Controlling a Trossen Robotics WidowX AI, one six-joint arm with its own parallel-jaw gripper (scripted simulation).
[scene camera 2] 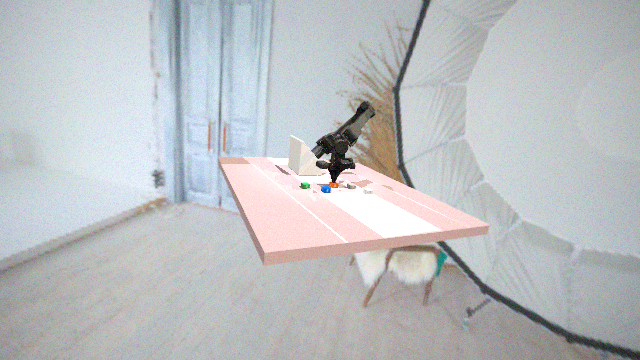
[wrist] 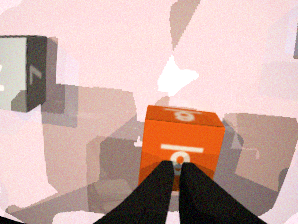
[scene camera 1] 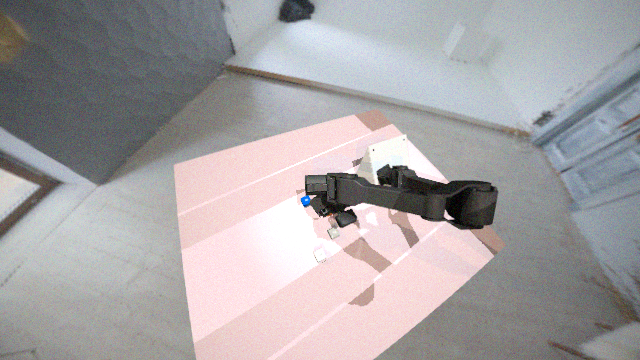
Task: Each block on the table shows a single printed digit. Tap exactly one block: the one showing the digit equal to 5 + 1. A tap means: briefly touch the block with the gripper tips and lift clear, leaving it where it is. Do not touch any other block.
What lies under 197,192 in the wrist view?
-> The gripper.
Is the gripper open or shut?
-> Shut.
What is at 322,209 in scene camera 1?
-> The gripper.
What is the gripper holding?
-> Nothing.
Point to an orange block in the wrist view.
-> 182,135
